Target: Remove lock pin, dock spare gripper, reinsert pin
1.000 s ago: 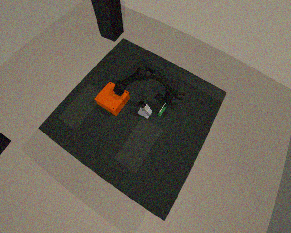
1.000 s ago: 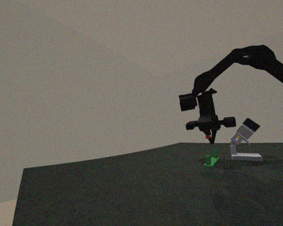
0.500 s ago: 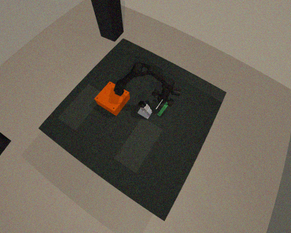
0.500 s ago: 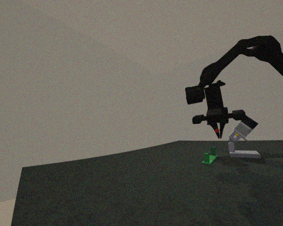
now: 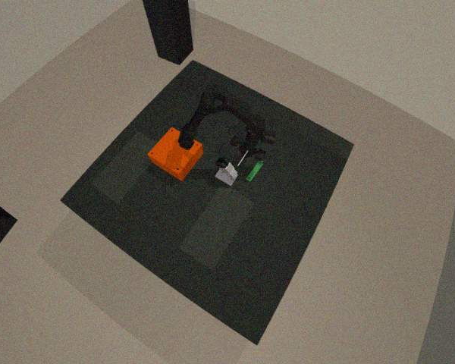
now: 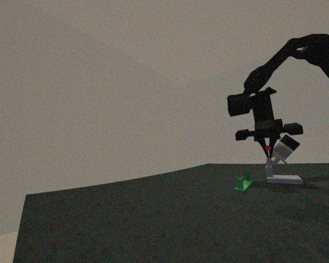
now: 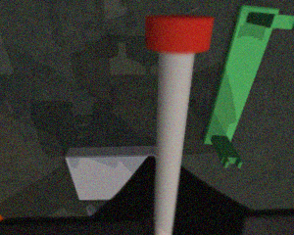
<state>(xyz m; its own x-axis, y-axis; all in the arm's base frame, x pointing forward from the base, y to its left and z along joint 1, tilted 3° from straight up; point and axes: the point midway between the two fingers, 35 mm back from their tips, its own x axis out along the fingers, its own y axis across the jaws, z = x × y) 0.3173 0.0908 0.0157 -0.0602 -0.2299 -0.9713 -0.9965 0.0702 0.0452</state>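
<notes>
My gripper tip is now 11 cm to the left of the grey mount, 4 cm above it and 3 cm past it. Round my gripper tip: green stand: 8 cm ahead, 7 cm below; spare gripper: 11 cm to the right, 5 cm behind, 2 cm above.
</notes>
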